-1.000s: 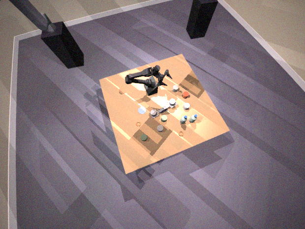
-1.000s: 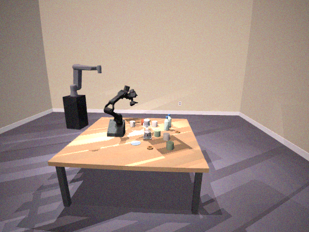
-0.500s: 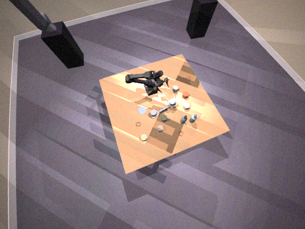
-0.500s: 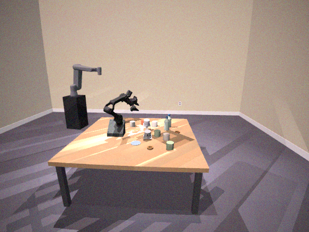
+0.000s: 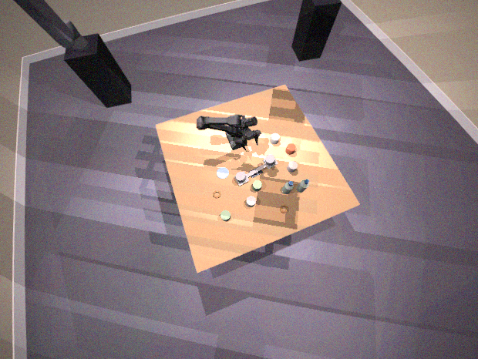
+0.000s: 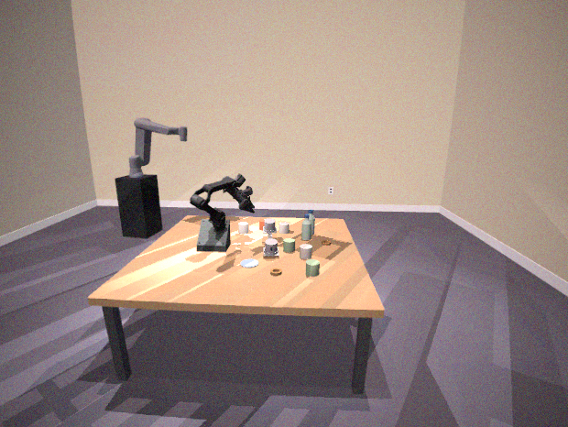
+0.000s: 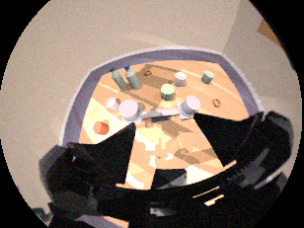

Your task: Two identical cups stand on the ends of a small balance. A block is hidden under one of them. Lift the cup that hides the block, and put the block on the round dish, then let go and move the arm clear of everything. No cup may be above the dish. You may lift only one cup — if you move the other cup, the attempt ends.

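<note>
My gripper tip is 200 mm above the block, 130 mm short of it and 110 mm to the left of it. From my gripper tip the other things lie so: small balance: 200 mm below, 100 mm ahead, 20 mm to the left; then round pale dish: 240 mm to the right, 240 mm below, 40 mm ahead; then orange cup: 340 mm to the left, 200 mm below, 10 mm behind.
</note>
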